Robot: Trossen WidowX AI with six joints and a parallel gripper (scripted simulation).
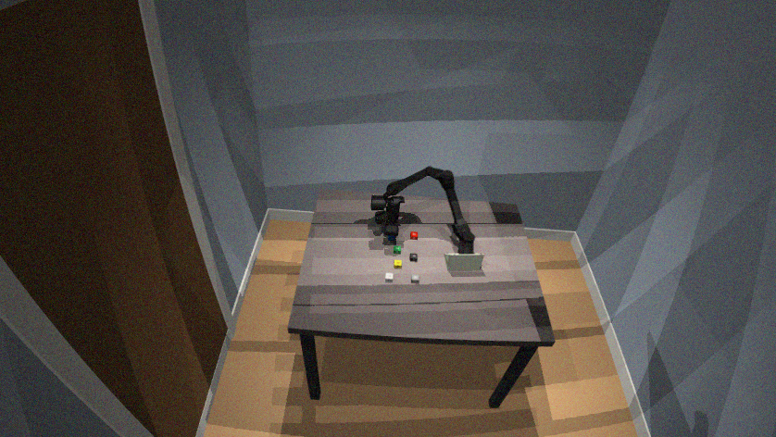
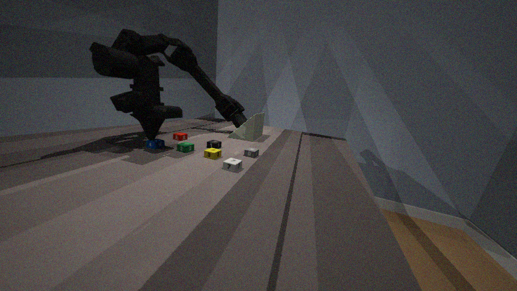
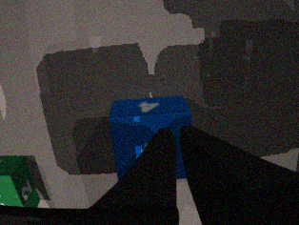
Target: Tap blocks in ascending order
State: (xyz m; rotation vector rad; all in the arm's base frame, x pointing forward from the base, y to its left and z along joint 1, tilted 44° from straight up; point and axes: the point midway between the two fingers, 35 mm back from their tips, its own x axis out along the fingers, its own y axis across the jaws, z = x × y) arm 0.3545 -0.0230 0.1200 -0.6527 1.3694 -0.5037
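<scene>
Right now my gripper tip is 1 cm past the blue block, 1 cm to the right of it and 1 cm above it. The rest, counted from my gripper tip: green block: 4 cm behind, 9 cm to the left, 1 cm below; then red block: 11 cm behind, 2 cm to the right, 1 cm below; then black block: 12 cm behind, 13 cm to the left, 1 cm below.
</scene>
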